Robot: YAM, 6 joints.
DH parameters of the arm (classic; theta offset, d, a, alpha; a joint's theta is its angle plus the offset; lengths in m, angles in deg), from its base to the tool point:
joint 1: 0 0.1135 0.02 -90
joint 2: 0 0 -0.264 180
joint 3: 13.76 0 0.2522 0
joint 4: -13.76 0 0.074 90
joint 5: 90 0 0 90
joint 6: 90 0.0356 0 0
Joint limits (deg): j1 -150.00..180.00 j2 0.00..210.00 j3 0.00..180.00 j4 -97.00..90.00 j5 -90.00..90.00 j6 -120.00..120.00
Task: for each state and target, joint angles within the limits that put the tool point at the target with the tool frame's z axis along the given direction. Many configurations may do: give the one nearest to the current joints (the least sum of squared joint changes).
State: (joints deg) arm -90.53 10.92 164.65 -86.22 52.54 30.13
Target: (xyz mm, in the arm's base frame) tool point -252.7 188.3 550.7 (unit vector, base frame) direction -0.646 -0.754 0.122
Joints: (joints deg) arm -43.12 37.51 150.35 -42.63 82.55 30.13
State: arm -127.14 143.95 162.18 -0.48 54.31 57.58
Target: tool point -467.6 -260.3 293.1 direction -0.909 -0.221 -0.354
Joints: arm -149.89 127.95 116.74 -10.32 15.36 57.58
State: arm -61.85 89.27 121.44 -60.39 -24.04 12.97
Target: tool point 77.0 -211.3 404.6 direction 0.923 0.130 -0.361
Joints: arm -78.45 82.28 95.76 -94.44 -68.55 12.97
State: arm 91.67 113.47 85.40 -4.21 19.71 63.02
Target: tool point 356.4 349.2 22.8 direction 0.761 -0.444 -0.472
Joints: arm 47.94 150.97 105.43 -23.57 59.64 63.02
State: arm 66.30 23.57 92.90 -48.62 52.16 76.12
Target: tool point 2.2 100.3 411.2 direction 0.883 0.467 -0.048
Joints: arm 109.26 39.89 63.39 -41.29 80.96 76.12
